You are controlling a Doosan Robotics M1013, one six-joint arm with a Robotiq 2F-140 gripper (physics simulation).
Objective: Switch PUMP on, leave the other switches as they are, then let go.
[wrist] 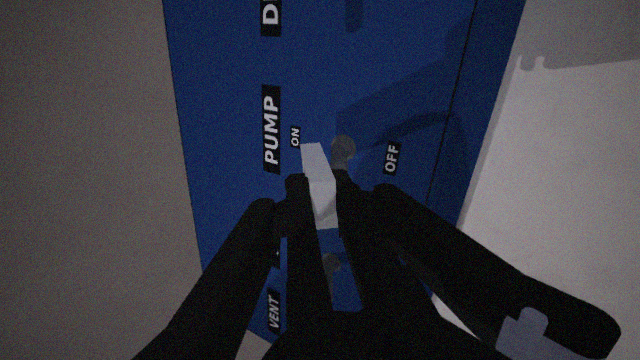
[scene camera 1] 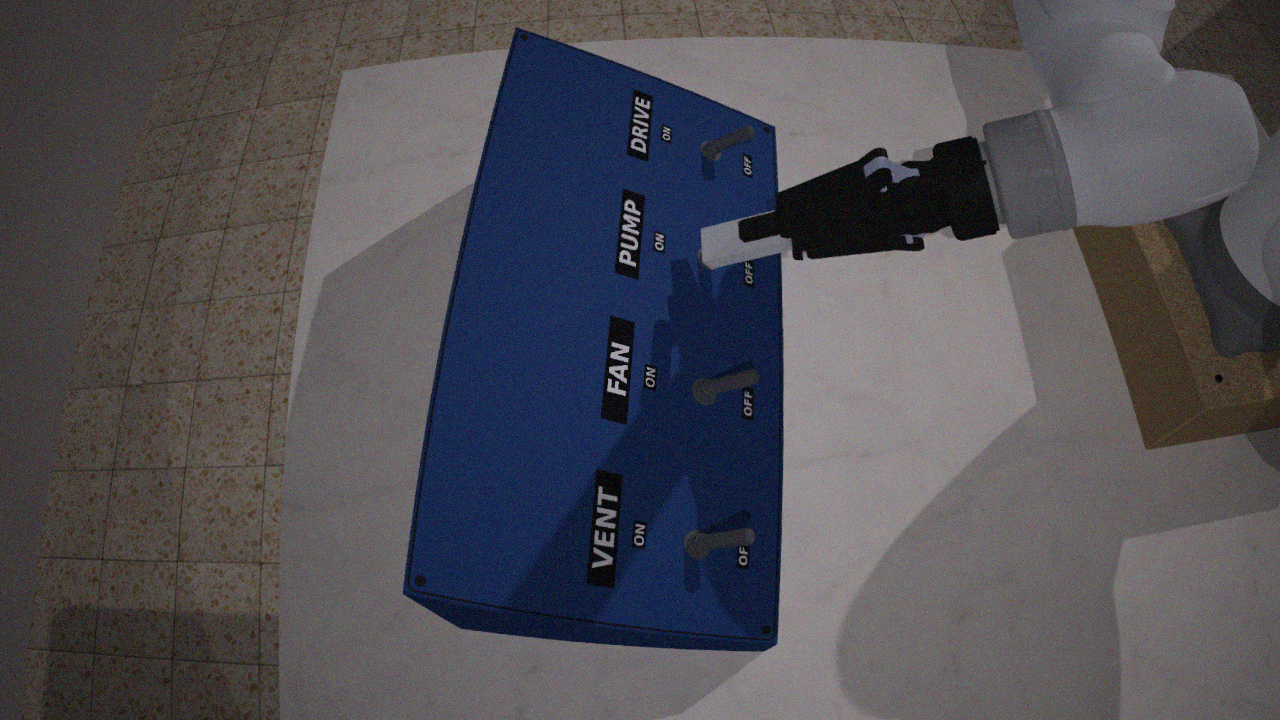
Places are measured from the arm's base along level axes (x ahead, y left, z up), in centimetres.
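Pixels of known places: gripper, fingertip midpoint: (wrist: 311, 161) (scene camera 1: 705, 248); arm's base, link origin: (scene camera 1: 1249, 281).
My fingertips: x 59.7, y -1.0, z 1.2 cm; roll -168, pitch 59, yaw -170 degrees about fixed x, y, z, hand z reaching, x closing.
Observation:
For each thing: its top centre in the pictures, then the offset to it from my fingertips. "spot": a spot on its surface instead. Level surfaces: height alone.
- PUMP switch, surface spot: (wrist: 343, 148) spot: dx -1.7, dy -1.2, dz -1.8 cm
- DRIVE switch, top centre: (scene camera 1: 733, 126) dx -3.3, dy -12.6, dz +1.0 cm
- FAN switch, top centre: (scene camera 1: 732, 372) (wrist: 310, 289) dx -1.2, dy +11.3, dz +1.0 cm
- VENT switch, top centre: (scene camera 1: 727, 533) dx -0.1, dy +23.2, dz +1.0 cm
- pale table, surface height: dz -12.1 cm
The PUMP switch (scene camera 1: 704, 261) (wrist: 343, 148) is a grey lever on a round base, on a blue panel (scene camera 1: 537, 268) (wrist: 225, 65). In the scene view the fingers hide most of it. In the wrist view its base shows between the ON and OFF labels, and its lower part passes behind the dark fingers, so its tilt is hard to tell. My gripper (scene camera 1: 717, 246) (wrist: 311, 161) is shut and empty. Its pale fingertips are right beside the PUMP lever, on the ON side in the wrist view; contact cannot be told.
The DRIVE switch (scene camera 1: 726, 143), FAN switch (scene camera 1: 726, 386) (wrist: 330, 263) and VENT switch (scene camera 1: 721, 541) lean towards OFF. The panel stands on a pale table (scene camera 1: 895, 358). A wooden base (scene camera 1: 1132, 358) is under the arm at the right.

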